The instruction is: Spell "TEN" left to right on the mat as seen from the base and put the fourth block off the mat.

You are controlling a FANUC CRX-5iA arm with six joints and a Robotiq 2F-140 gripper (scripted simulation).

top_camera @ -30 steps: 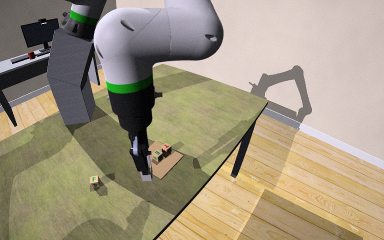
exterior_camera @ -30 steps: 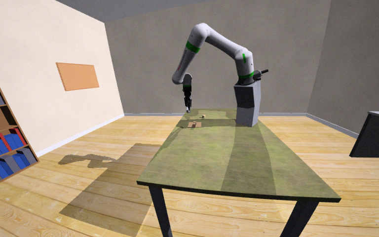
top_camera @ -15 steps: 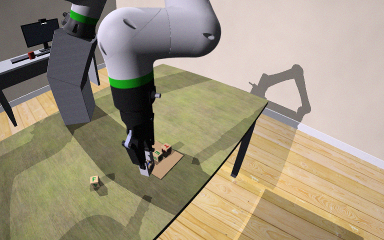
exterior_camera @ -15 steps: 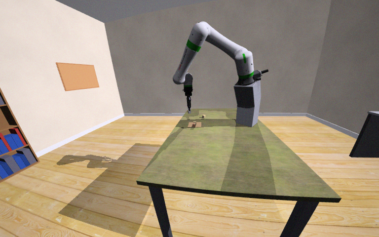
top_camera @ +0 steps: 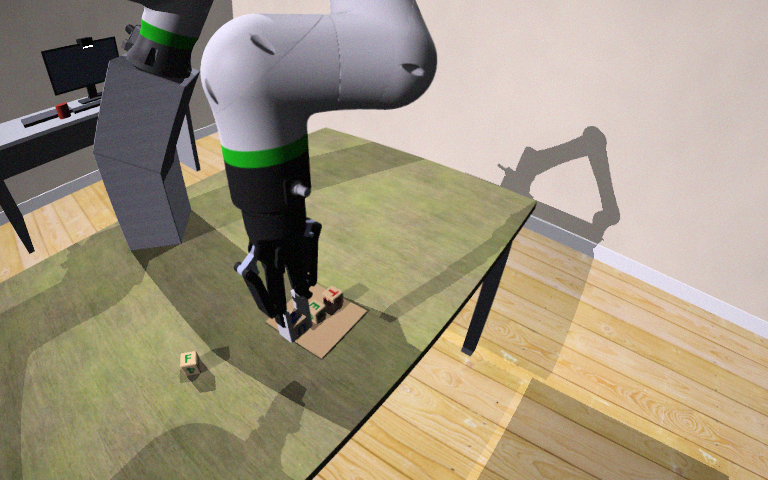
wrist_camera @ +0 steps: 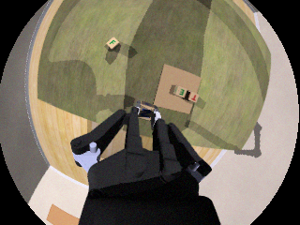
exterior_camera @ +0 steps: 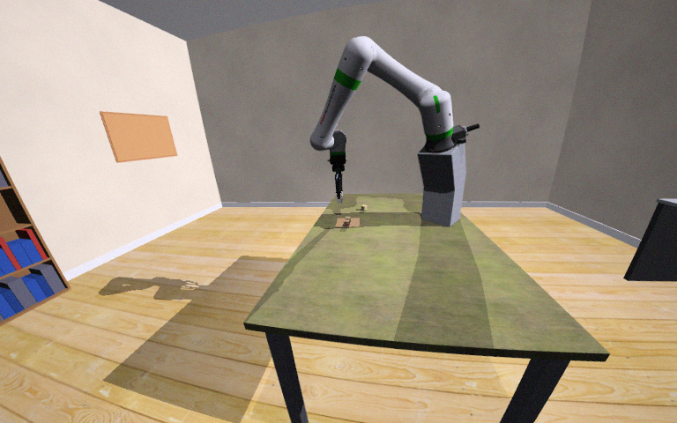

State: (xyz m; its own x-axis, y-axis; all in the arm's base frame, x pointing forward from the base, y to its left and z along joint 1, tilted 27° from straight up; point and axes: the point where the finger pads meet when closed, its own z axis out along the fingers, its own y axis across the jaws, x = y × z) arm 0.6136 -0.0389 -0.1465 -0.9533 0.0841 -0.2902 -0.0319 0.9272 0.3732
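My gripper is now 130 mm above the mat, 100 mm to the right of it and 60 mm past it. Also, from my hand: N block (20 mm below); F block (150 mm to the right, 140 mm behind, 120 mm below).
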